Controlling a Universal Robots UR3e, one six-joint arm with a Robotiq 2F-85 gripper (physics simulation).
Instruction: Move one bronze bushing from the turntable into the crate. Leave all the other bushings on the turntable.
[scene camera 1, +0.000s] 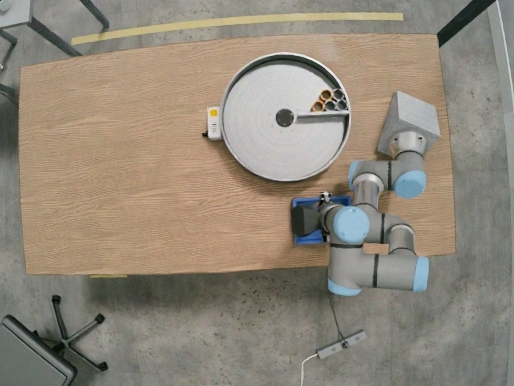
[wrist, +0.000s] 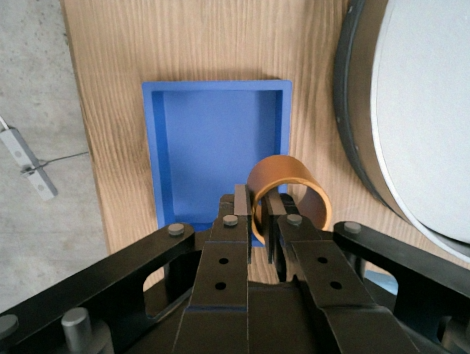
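Note:
My gripper (wrist: 254, 201) (scene camera 1: 325, 197) is shut on the wall of a bronze bushing (wrist: 278, 169), one finger inside the ring and one outside. In the wrist view the bushing overlaps the turntable-side wall of the blue crate (wrist: 215, 86) (scene camera 1: 298, 241), partly over the inside and partly past the wall; its height above the crate is hard to tell. The visible crate floor holds no bushing. Two bronze bushings (scene camera 1: 326, 90) (scene camera 1: 313, 107) stand on the turntable (scene camera 1: 260, 145) (wrist: 430, 100) beside several grey ones, next to its divider. The held bushing is not clear in the scene view.
The turntable's raised rim stands close to the crate. A divider bar (scene camera 1: 322, 114) runs from the hub to the rim. A white box (scene camera 1: 213, 123) sits at the turntable's left. The arm base stands on a grey block (scene camera 1: 417, 112) at the right. The table's front edge runs near the crate.

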